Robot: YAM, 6 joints.
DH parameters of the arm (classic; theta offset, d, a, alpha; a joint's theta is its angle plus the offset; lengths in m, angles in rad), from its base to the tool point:
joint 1: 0 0.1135 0.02 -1.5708
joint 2: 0 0 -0.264 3.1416
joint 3: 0.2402 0 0.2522 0
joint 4: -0.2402 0 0.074 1.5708
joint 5: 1.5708 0 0 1.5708
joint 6: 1.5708 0.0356 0 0
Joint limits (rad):
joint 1: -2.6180..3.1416
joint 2: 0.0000..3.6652
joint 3: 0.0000..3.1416
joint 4: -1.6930..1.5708
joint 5: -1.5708..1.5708
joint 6: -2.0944..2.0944
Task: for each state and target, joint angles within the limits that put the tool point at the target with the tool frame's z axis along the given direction. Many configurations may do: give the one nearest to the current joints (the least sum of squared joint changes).
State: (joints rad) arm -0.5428 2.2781 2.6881 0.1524 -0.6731 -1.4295
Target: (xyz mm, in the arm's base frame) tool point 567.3 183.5 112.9 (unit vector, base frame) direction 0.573 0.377 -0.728
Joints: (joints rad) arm 0.3015 2.8251 2.5769 -0.5869 -0.1910 -1.4295
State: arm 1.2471 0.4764 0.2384 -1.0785 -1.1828 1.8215
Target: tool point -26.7 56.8 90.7 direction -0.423 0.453 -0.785
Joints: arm 1.8496 0.0035 0.0230 -0.9774 -0.2858 1.8215
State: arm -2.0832 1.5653 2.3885 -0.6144 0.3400 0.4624
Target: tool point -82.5 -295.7 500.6 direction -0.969 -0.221 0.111
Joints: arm -1.7361 1.4543 1.6221 0.1183 1.1665 0.4624
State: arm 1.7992 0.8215 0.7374 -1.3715 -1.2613 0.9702
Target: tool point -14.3 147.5 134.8 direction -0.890 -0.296 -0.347
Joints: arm 1.4613 1.6404 0.6019 -1.3779 -1.0203 0.9702
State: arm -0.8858 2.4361 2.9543 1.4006 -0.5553 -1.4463
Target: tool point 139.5 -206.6 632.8 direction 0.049 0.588 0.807
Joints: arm -1.0264 2.2737 3.1397 1.2393 -0.3539 -1.4463
